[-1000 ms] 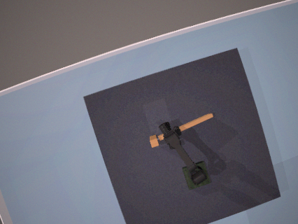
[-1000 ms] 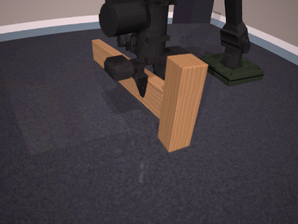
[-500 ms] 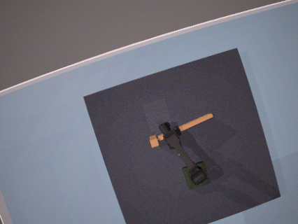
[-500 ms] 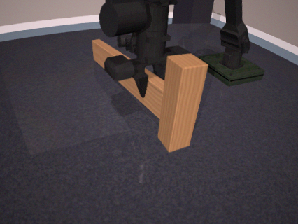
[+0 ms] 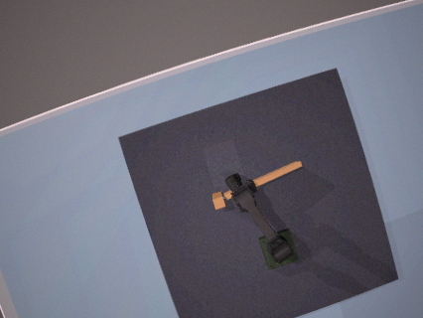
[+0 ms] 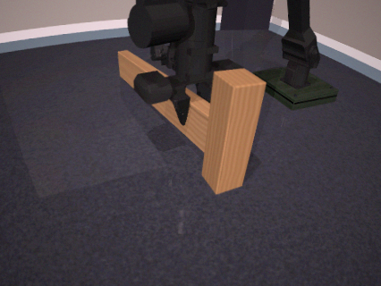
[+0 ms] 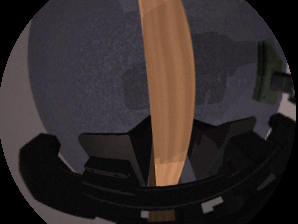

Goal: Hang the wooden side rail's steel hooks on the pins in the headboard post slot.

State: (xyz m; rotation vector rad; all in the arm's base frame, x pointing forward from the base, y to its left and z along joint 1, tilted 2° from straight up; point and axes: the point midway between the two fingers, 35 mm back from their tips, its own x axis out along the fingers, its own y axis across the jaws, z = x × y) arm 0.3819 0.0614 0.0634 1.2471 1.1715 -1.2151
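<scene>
The headboard post is 11 cm to the left of my gripper tip, 4 cm above it and 1 cm ahead of it.
</scene>
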